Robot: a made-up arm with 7 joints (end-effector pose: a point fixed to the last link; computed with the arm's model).
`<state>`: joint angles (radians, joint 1 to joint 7).
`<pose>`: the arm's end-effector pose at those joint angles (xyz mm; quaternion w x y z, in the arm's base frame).
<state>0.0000 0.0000 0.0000 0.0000 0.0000 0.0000 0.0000</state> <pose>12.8 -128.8 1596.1 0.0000 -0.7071 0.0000 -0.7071</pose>
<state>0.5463 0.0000 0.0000 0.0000 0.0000 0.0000 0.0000</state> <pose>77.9 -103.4 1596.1 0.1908 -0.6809 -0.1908 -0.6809</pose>
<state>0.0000 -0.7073 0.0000 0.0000 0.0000 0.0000 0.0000</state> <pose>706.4 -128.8 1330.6 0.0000 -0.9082 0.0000 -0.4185</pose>
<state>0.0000 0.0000 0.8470 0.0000 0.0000 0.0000 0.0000</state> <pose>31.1 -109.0 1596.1 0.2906 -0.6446 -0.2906 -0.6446</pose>
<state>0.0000 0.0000 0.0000 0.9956 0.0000 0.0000 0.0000</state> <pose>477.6 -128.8 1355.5 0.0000 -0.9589 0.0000 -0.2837</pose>
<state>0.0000 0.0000 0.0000 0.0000 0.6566 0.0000 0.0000</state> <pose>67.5 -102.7 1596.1 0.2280 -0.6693 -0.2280 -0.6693</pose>
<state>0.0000 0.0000 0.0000 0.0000 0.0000 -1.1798 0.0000</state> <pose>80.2 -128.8 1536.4 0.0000 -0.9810 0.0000 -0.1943</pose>
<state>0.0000 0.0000 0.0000 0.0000 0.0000 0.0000 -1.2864</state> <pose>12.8 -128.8 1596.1 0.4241 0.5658 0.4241 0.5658</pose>
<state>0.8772 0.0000 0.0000 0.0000 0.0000 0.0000 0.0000</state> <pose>107.2 -72.5 1596.1 0.3003 -0.6402 -0.3003 -0.6402</pose>
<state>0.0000 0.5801 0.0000 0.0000 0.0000 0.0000 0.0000</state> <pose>-577.0 -128.8 1427.7 0.0000 -0.4753 0.0000 -0.8798</pose>
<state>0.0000 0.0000 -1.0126 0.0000 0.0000 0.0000 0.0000</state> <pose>-18.8 -125.5 1596.1 0.3429 0.6184 -0.3429 0.6184</pose>
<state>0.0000 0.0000 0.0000 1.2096 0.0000 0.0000 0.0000</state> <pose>532.5 -128.8 1252.1 0.0000 -0.9837 0.0000 -0.1796</pose>
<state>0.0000 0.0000 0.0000 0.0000 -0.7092 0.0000 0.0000</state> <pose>-50.7 -113.4 1596.1 0.2455 0.6631 -0.2455 0.6631</pose>
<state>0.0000 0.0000 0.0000 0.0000 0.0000 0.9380 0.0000</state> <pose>-56.3 -128.8 1572.1 0.0000 -0.3111 0.0000 -0.9504</pose>
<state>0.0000 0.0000 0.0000 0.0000 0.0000 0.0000 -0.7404</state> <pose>12.8 -128.8 1596.1 0.2558 0.6592 0.2558 0.6592</pose>
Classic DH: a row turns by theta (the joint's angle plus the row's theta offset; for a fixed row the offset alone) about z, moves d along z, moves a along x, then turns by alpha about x. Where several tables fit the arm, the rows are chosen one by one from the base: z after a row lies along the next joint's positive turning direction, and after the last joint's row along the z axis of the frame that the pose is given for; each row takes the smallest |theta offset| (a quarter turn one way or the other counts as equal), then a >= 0, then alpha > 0; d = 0 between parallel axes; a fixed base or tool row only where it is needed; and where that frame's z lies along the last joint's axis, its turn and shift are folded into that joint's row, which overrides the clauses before.
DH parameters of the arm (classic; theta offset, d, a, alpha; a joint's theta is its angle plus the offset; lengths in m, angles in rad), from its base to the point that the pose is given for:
joint 1: 0 0.5239 0 1.5708
joint 2: 0 0.0986 0 -1.5708
joint 3: 0 0.5243 0.0238 -1.5708
joint 4: 0 0.0632 -0.0219 1.5708
joint 5: 0 0.4677 0 1.5708
joint 6: 1.5708 0.0934 0.0802 1.5708
joint 7: 0 0.0109 0 0

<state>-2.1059 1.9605 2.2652 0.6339 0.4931 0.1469 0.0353</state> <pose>575.3 587.6 -41.2 0.3749 0.8550 0.3054 -0.1875</pose>
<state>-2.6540 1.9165 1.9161 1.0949 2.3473 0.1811 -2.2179</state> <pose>689.0 -42.5 -6.0 0.1593 -0.7526 -0.5807 -0.2665</pose>
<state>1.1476 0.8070 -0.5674 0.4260 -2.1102 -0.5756 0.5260</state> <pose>-173.9 -654.2 1358.3 0.0972 0.5313 -0.8095 0.2303</pose>
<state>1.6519 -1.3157 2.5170 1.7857 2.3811 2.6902 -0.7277</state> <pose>-74.2 252.3 985.9 0.0797 0.6018 0.5411 -0.5820</pose>
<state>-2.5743 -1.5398 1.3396 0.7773 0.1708 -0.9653 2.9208</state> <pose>-542.8 -713.7 436.7 0.3495 0.2372 0.6258 0.6557</pose>
